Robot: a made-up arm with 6 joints. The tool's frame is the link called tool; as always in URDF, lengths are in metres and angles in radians. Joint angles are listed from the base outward.
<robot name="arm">
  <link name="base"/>
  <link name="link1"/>
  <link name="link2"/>
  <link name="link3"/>
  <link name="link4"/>
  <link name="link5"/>
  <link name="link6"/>
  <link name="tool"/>
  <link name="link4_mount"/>
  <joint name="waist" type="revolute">
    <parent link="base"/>
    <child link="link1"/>
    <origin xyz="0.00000 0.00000 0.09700"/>
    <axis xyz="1 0 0"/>
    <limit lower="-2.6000" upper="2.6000"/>
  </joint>
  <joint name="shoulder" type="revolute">
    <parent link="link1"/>
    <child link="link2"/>
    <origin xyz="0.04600 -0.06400 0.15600"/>
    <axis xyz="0 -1 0"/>
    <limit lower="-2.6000" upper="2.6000"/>
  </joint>
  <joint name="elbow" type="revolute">
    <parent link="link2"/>
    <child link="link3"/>
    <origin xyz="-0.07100 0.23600 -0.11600"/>
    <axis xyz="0 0 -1"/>
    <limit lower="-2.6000" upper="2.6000"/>
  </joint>
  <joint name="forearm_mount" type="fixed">
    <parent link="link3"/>
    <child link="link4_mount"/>
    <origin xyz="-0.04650 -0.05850 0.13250"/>
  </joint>
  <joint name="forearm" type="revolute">
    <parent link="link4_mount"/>
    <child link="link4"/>
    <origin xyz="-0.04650 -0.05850 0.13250"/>
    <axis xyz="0 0 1"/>
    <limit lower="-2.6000" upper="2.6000"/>
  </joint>
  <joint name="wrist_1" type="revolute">
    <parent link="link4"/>
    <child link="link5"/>
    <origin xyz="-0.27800 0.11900 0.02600"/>
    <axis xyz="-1 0 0"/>
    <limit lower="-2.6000" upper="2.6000"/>
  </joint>
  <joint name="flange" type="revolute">
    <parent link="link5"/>
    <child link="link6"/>
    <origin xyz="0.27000 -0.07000 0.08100"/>
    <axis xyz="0 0 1"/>
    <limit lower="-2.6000" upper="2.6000"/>
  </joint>
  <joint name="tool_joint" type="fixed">
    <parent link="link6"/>
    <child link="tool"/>
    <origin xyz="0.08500 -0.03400 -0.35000"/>
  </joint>
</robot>
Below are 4 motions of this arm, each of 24 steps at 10 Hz.
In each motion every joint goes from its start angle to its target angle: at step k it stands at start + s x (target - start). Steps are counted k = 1, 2, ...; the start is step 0. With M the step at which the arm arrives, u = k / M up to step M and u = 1 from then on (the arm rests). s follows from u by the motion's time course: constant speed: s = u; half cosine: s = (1 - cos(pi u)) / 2; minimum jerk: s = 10 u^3 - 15 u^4 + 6 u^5.
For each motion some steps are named. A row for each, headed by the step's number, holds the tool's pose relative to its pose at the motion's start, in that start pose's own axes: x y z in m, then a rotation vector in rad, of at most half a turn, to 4 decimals.
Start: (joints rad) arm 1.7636 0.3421 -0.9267 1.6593 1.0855 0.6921
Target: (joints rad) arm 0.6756 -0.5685 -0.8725 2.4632 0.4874 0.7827
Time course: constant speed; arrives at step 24
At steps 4, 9, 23, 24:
4: 0.0552 0.0108 -0.0290 0.1369 -0.3430 0.0594
9: 0.1157 0.0295 -0.0392 0.3120 -0.7570 0.1060
23: 0.1902 0.0571 -0.0075 0.7522 -1.7905 -0.0039
24: 0.1911 0.0573 -0.0063 0.7772 -1.8538 -0.0285

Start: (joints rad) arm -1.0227 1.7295 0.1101 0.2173 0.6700 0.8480
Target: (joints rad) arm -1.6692 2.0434 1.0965 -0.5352 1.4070 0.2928
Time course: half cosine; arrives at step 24
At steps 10, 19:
10: -0.1177 0.0385 0.0101 0.0103 0.2989 -0.5621
19: -0.2764 0.1822 0.0474 0.2020 0.8334 -1.0947

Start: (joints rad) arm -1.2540 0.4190 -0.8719 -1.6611 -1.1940 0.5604
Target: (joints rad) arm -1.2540 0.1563 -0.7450 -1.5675 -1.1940 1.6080
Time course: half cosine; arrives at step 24
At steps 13, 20, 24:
13: -0.0101 0.0185 -0.0099 -0.0546 0.0948 0.4883
20: -0.0301 0.0310 -0.0173 -0.0603 0.1745 0.8054
24: -0.0348 0.0330 -0.0186 -0.0584 0.1900 0.8629

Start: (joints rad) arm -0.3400 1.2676 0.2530 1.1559 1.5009 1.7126
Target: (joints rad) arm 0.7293 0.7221 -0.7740 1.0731 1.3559 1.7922
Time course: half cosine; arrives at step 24
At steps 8, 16, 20, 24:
8: 0.0051 0.0034 -0.0703 -0.0180 -0.2017 0.0068
16: 0.0691 0.0554 -0.1858 -0.1160 -0.5749 -0.1917
20: 0.1046 0.0811 -0.2117 -0.1672 -0.6685 -0.3306
24: 0.1182 0.0905 -0.2187 -0.1870 -0.6937 -0.3887

